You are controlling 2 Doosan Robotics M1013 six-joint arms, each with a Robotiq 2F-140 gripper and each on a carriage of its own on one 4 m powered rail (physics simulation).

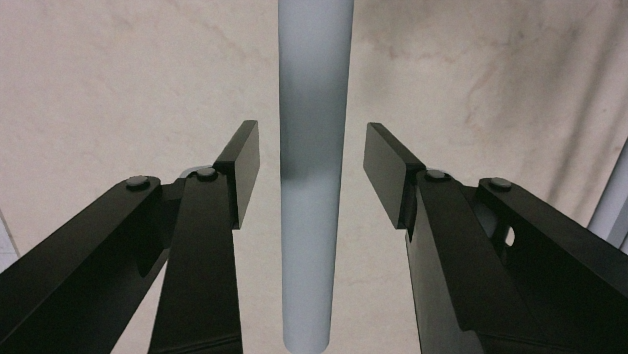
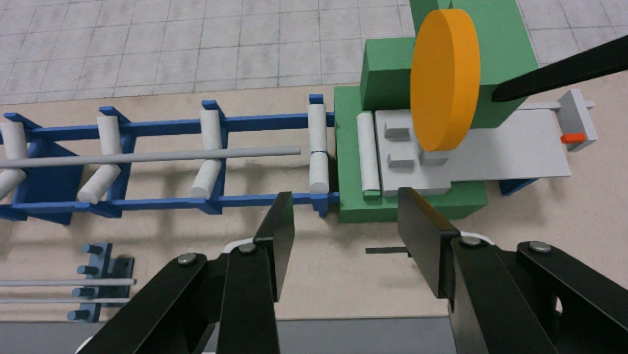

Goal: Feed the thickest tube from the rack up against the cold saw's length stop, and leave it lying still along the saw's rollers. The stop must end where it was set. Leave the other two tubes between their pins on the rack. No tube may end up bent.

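The thickest tube (image 1: 309,250) (image 2: 150,157) lies along the white rollers (image 2: 110,134). Its saw-side end is a little short of the last roller before the saw (image 2: 346,150). The length stop (image 2: 575,117) is an upright grey plate with a red-orange piece, beyond the saw; the tube is well apart from it. My left gripper (image 1: 312,144) is open, its fingers on either side of the tube near its other end, with gaps on both sides. My right gripper (image 2: 345,211) is open and empty, in front of the saw. Two thinner tubes (image 2: 55,283) (image 2: 55,301) lie between pins on the rack (image 2: 105,260).
The saw has an orange round guard (image 2: 440,80) and a black lever (image 2: 560,70) reaching right. Small grey blocks (image 2: 400,160) stand on its bed. Blue framing (image 2: 265,122) carries the rollers. A dark bar (image 2: 382,250) lies in front of the saw. A grey strip (image 2: 360,337) runs along the bottom.
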